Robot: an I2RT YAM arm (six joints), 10 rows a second.
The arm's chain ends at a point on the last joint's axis. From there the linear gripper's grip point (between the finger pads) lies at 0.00 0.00 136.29 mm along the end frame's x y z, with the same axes.
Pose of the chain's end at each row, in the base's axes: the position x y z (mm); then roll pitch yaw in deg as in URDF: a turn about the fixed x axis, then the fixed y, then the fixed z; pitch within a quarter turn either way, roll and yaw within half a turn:
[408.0, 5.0, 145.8, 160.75, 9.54, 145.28]
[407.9, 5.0, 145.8, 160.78, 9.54, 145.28]
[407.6, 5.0, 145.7, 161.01, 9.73, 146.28]
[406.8, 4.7, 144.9, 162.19, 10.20, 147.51]
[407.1, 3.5, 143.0, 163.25, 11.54, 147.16]
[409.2, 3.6, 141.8, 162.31, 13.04, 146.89]
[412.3, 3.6, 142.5, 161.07, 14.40, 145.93]
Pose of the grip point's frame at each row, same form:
[451.1, 29.8, 18.9, 160.75, 9.54, 145.28]
[451.0, 29.7, 18.9, 160.78, 9.54, 145.28]
[450.3, 29.8, 18.7, 161.01, 9.73, 146.28]
[448.6, 27.5, 17.2, 162.19, 10.20, 147.51]
[450.3, 22.3, 15.1, 163.25, 11.54, 147.16]
[456.4, 22.3, 15.3, 162.31, 13.04, 146.89]
[463.6, 22.3, 17.6, 161.07, 14.40, 145.93]

